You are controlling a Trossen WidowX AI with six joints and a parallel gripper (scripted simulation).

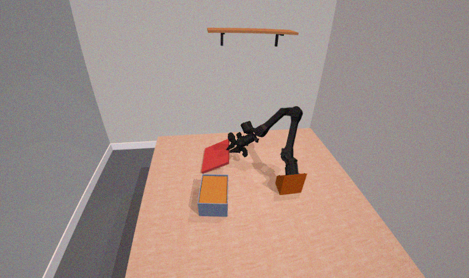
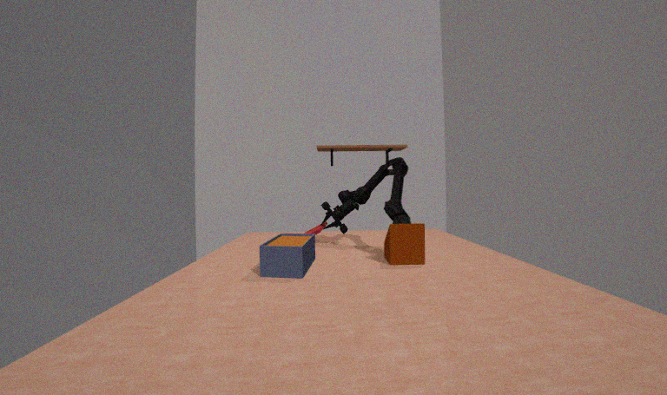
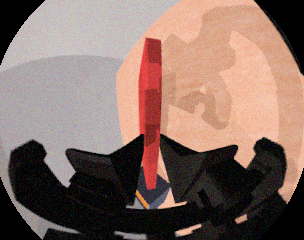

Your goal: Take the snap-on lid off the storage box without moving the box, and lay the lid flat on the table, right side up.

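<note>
My gripper tip is 8 cm short of the red lid, 4 cm above it and 1 cm to the left of it. Also, from my gripper tip: storage box (33 cm to the left, 10 cm ahead, 4 cm below).
</note>
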